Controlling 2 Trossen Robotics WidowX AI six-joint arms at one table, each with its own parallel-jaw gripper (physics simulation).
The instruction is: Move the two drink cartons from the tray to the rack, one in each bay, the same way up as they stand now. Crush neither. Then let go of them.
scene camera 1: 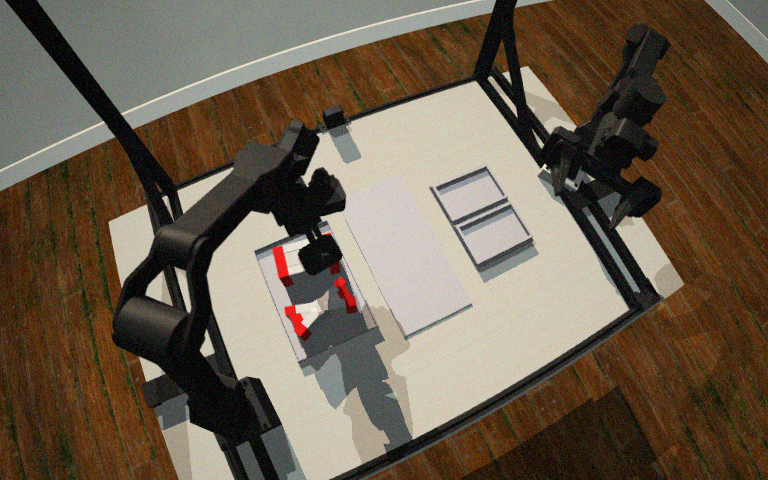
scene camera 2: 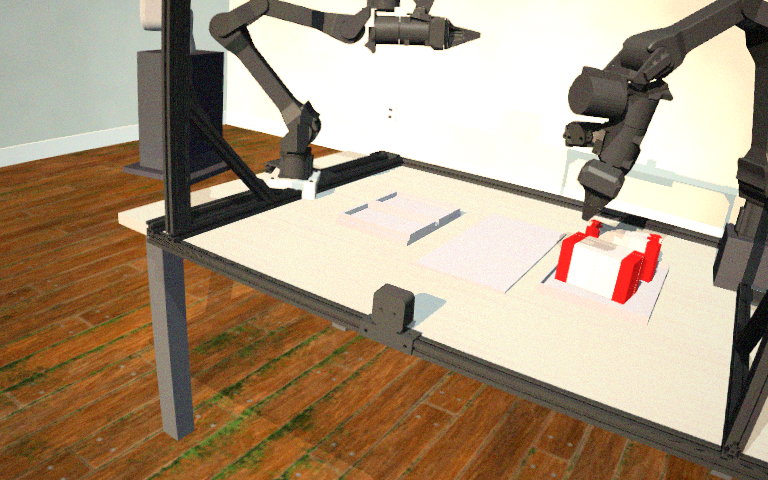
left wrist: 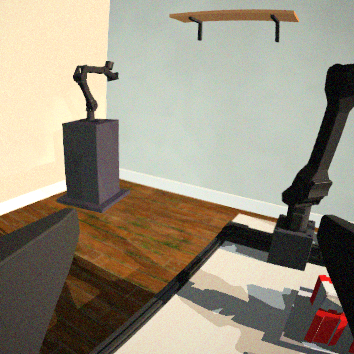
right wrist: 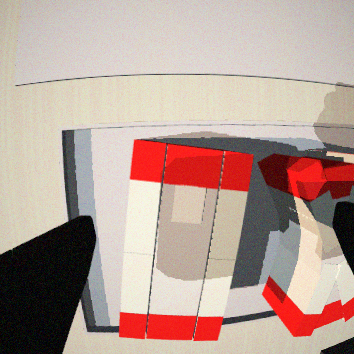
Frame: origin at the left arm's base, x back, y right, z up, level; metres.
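Seen in the pictures: left gripper, fingertip midpoint: (scene camera 1: 584, 212) (scene camera 2: 477, 34) (left wrist: 203, 225); right gripper, fingertip midpoint: (scene camera 1: 320, 240) (scene camera 2: 591, 208) (right wrist: 218, 222); left arm's base, origin of the base link: (scene camera 2: 294, 175); right arm's base, origin of the base link: (scene camera 1: 234, 413) (scene camera 2: 754, 236) (left wrist: 295, 224).
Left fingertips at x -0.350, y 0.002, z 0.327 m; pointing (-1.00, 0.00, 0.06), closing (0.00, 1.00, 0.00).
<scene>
Pixels of each thing's top centre, then the offset from my left fingertips to it. "spot": a spot on its surface instead. Level surfaces: height alone.
- boxy white carton with red ends, middle of its top: (right wrist: 181, 256) (scene camera 2: 604, 247) (scene camera 1: 305, 254) dx -0.196, dy +0.371, dz -0.289 m
- tray, middle of its top: (right wrist: 233, 235) (scene camera 2: 609, 272) (scene camera 1: 312, 286) (left wrist: 349, 323) dx -0.231, dy +0.336, dz -0.347 m
- second carton, middle of its top: (right wrist: 338, 254) (scene camera 2: 624, 232) (scene camera 1: 320, 306) (left wrist: 332, 295) dx -0.262, dy +0.287, dz -0.289 m
- two-bay rack, middle of its top: (scene camera 2: 402, 210) (scene camera 1: 482, 210) dx +0.119, dy +0.123, dz -0.343 m
- flat pale board, its level: dz -0.359 m
- small black block, surface spot: (scene camera 2: 392, 308) (scene camera 1: 329, 112) spot: dx +0.138, dy +0.560, dz -0.326 m
A boxy white carton with red ends (scene camera 1: 291, 264) (scene camera 2: 594, 264) (right wrist: 182, 240) lies in the tray (scene camera 1: 276, 308) (scene camera 2: 594, 300) (right wrist: 112, 200). The second carton (scene camera 1: 308, 308) (scene camera 2: 652, 257) (left wrist: 322, 327) (right wrist: 305, 260) lies beside it, narrow at its waist and wide at its red ends. My right gripper (scene camera 2: 591, 213) (right wrist: 218, 222) is open and empty above the tray, its fingers apart over the boxy carton in the right wrist view. Its hand hides its fingertips in scene camera 1. My left gripper (scene camera 1: 586, 209) (scene camera 2: 476, 35) (left wrist: 203, 225) is open and empty, high up. The two-bay rack (scene camera 1: 481, 210) (scene camera 2: 421, 233) holds no carton.
A flat pale board (scene camera 1: 407, 254) (scene camera 2: 492, 254) (right wrist: 175, 40) lies between tray and rack. A small black block (scene camera 1: 334, 116) (scene camera 2: 392, 308) stands on the table frame's edge. Black frame posts rise at the table's sides.
</scene>
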